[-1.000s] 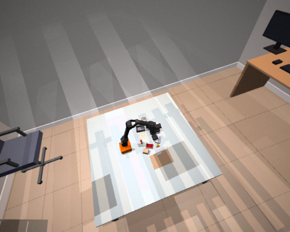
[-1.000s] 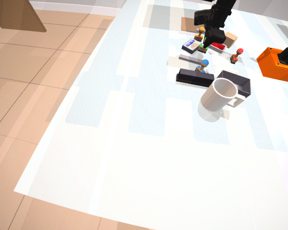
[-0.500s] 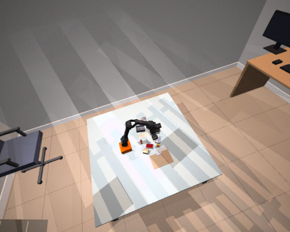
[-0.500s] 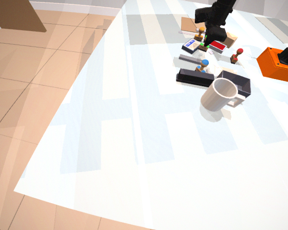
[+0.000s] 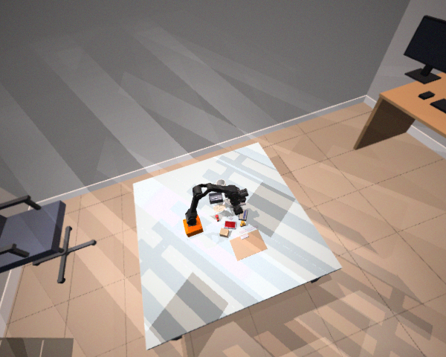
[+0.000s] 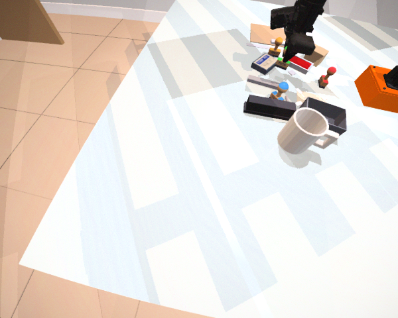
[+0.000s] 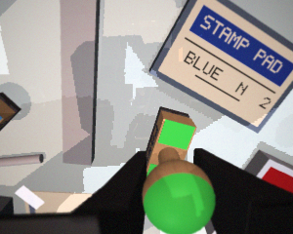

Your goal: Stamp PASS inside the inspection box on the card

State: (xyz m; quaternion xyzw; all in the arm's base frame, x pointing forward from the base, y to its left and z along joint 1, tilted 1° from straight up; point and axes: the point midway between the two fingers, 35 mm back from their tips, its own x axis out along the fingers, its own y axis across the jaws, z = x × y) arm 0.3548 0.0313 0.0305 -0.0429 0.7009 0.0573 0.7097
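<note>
Now: the red ink pad 70 mm behind my gripper tip, 100 mm to the right of it and 60 mm below it. Also, from my gripper tip: green-knobbed stamp right at my gripper tip; then blue-knobbed stamp 10 mm behind, 130 mm to the left, 40 mm below; then yellow-knobbed stamp 20 mm ahead, 120 mm to the right, 40 mm below.
</note>
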